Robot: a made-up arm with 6 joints. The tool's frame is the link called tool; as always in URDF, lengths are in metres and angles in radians. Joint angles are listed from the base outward.
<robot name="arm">
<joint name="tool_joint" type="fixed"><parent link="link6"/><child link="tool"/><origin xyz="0.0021 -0.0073 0.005" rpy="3.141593 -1.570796 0"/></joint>
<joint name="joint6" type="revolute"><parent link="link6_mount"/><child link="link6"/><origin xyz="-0.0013 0.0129 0.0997" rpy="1.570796 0 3.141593"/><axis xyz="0 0 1"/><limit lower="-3.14" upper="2.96"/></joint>
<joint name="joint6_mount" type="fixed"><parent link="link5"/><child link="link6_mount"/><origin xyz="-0.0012 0.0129 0.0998" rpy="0 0 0"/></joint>
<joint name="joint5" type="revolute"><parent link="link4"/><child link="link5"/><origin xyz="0.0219 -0.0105 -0.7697" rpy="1.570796 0 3.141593"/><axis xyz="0 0 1"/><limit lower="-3.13" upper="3.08"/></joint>
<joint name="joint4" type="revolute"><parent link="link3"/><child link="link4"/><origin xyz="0.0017 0.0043 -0.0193" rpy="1.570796 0 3.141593"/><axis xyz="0 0 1"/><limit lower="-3.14" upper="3.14"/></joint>
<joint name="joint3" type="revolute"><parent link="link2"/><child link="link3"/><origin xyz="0.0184 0.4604 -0.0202" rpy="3.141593 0 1.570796"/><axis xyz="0 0 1"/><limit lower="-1.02" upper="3.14"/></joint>
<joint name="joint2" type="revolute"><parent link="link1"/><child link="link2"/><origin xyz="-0.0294 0.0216 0.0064" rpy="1.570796 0 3.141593"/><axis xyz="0 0 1"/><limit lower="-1.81" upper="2.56"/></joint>
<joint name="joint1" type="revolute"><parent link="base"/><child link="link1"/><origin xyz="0.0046 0.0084 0.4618" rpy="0 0 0"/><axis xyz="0 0 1"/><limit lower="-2.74" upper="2.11"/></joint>
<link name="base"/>
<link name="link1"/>
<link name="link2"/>
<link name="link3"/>
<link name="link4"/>
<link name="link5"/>
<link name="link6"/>
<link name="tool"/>
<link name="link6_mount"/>
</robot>
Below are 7 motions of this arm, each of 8 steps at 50 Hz.
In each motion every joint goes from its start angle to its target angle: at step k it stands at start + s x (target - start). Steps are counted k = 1, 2, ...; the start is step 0. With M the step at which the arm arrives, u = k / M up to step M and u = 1 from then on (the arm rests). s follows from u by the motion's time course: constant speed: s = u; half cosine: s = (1 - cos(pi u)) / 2; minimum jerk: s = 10 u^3 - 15 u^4 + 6 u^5.
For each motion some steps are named. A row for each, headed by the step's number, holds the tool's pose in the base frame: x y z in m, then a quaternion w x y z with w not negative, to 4 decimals.
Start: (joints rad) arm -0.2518 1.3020 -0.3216 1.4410 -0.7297 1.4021
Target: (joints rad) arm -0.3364 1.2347 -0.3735 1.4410 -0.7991 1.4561
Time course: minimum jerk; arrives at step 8
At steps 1, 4, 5, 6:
1: 0.5429 -0.1439 -0.1360 0.4245 0.6807 0.0786 0.5918
4: 0.5375 -0.1652 -0.1211 0.4380 0.6826 0.0837 0.5789
5: 0.5346 -0.1750 -0.1143 0.4442 0.6837 0.0860 0.5726
6: 0.5321 -0.1824 -0.1090 0.4489 0.6845 0.0878 0.5676

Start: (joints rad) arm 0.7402 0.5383 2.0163 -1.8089 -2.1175 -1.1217
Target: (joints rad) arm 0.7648 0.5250 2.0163 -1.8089 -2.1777 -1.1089
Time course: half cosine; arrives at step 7
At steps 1, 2, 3, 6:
1: 0.2874 0.3506 1.6376 0.5916 0.7221 -0.3540 0.0574
2: 0.2845 0.3502 1.6386 0.5906 0.7221 -0.3548 0.0625
3: 0.2803 0.3496 1.6402 0.5890 0.7221 -0.3560 0.0699
6: 0.2687 0.3477 1.6444 0.5845 0.7220 -0.3590 0.0906

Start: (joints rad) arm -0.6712 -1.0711 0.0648 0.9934 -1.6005 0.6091
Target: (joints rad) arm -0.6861 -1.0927 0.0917 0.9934 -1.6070 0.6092
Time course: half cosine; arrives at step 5
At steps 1, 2, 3, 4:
1: -0.2539 0.1220 1.4278 0.4274 -0.6239 -0.6168 0.2181
2: -0.2615 0.1294 1.4276 0.4231 -0.6275 -0.6169 0.2161
3: -0.2708 0.1386 1.4273 0.4176 -0.6320 -0.6169 0.2136
4: -0.2782 0.1462 1.4268 0.4132 -0.6356 -0.6169 0.2116

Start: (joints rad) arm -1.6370 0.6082 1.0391 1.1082 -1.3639 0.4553
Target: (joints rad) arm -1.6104 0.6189 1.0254 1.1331 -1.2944 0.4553
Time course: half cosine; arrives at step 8
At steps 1, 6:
1: -0.1045 -0.8178 1.3232 0.6768 -0.7007 -0.2258 -0.0026
6: -0.0843 -0.8307 1.3092 0.6799 -0.6945 -0.2333 0.0318

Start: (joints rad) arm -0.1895 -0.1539 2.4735 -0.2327 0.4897 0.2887
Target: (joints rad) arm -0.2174 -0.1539 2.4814 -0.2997 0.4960 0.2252
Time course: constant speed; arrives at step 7
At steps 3, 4, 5, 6, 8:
3: -0.7324 0.0112 1.3579 0.9989 0.0176 0.0155 -0.0397
4: -0.7320 0.0150 1.3585 0.9991 0.0088 0.0154 -0.0393
5: -0.7315 0.0187 1.3592 0.9991 0.0001 0.0153 -0.0388
6: -0.7310 0.0225 1.3598 0.9991 -0.0087 0.0152 -0.0384
8: -0.7305 0.0263 1.3605 0.9990 -0.0175 0.0151 -0.0379

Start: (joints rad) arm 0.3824 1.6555 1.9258 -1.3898 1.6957 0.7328
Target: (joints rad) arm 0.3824 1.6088 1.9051 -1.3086 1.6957 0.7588
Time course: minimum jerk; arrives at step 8
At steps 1, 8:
1: 1.1330 0.5028 0.4734 0.3822 0.4999 0.6786 0.3788
8: 1.1386 0.4885 0.5142 0.4130 0.4907 0.6788 0.3577

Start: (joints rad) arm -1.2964 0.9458 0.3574 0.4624 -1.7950 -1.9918
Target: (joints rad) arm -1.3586 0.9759 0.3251 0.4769 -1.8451 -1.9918
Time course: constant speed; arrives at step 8
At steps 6, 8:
6: 0.0936 -1.0199 0.3583 0.2015 -0.8689 0.2597 -0.3701
8: 0.0771 -1.0177 0.3451 0.2073 -0.8662 0.2733 -0.3634

